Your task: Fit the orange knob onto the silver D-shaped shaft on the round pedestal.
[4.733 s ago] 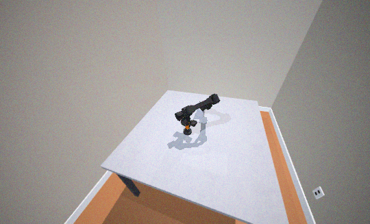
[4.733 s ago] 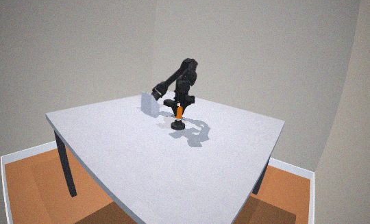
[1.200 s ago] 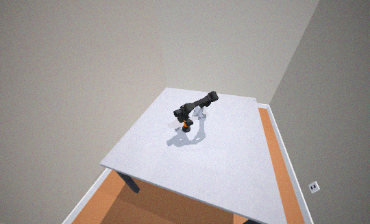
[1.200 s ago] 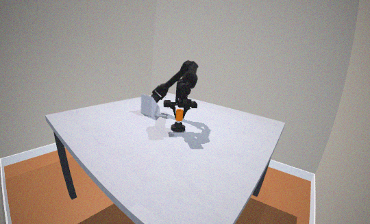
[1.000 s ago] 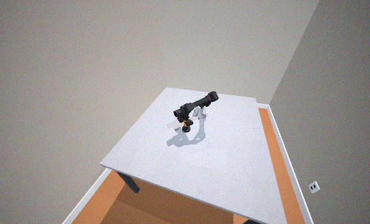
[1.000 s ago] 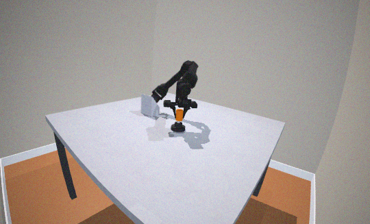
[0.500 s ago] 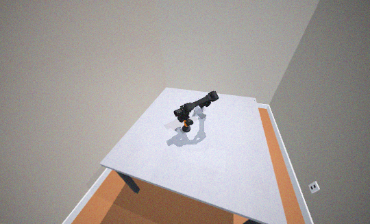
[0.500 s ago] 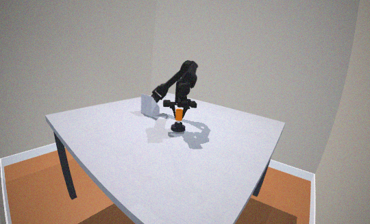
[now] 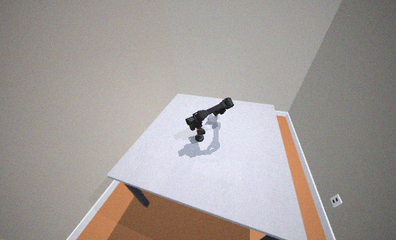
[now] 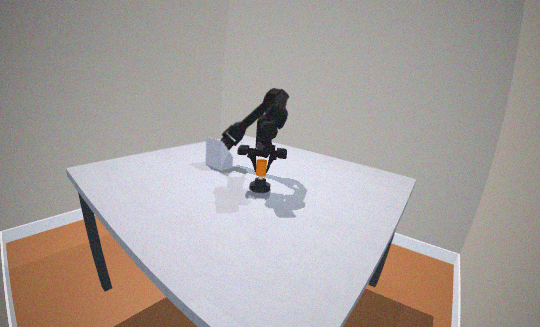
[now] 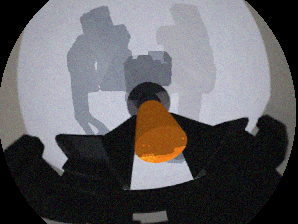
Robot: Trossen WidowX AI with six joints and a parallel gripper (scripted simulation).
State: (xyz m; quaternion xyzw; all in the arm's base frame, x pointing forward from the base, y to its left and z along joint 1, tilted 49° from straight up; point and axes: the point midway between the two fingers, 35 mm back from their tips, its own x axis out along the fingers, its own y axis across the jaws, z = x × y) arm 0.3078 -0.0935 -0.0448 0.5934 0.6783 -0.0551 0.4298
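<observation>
Right now the orange knob is 3 cm above my gripper tip. The rest, counted from my gripper tip: round pedestal 4 cm below.
</observation>
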